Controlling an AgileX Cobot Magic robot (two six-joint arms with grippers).
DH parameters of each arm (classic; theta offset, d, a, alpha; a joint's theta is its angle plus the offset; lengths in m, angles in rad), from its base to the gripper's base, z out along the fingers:
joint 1: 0 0.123 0 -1.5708
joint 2: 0.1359 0 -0.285 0
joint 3: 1.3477 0 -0.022 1.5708
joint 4: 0 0.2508 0 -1.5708
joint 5: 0 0 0.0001 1.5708
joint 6: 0 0.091 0 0
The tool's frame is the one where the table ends.
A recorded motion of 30 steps. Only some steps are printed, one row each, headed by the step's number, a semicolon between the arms.
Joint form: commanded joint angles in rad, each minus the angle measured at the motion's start. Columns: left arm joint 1, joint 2, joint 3, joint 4, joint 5, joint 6; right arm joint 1, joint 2, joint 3, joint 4, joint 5, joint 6.
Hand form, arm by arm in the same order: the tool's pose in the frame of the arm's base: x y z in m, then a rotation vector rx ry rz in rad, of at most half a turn. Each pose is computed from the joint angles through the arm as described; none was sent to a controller.
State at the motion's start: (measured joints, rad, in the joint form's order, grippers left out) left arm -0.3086 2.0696 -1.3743 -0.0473 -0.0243 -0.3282; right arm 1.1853 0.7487 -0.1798 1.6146 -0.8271 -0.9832
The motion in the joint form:
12: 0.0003 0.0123 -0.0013 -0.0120 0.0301 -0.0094; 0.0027 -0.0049 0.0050 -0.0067 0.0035 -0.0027
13: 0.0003 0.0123 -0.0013 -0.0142 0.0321 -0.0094; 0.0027 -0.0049 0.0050 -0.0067 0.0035 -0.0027
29: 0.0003 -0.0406 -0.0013 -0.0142 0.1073 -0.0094; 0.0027 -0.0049 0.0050 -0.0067 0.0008 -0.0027
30: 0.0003 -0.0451 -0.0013 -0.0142 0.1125 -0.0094; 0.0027 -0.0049 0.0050 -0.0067 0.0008 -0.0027
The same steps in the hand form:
12: 0.4407 -0.1404 0.1695 -0.0983 2.2216 -0.3933; 0.1009 0.0721 0.2150 -0.0522 1.9325 0.3591
13: 0.4406 -0.1404 0.1693 -0.1007 2.2237 -0.3940; 0.1009 0.0721 0.2150 -0.0522 1.9325 0.3591
29: 0.4338 -0.1386 0.1881 -0.0990 2.2465 -0.3920; 0.1010 0.0718 0.2151 -0.0504 1.9314 0.3568
30: 0.4333 -0.1385 0.1898 -0.0988 2.2472 -0.3921; 0.1010 0.0718 0.2151 -0.0504 1.9314 0.3568

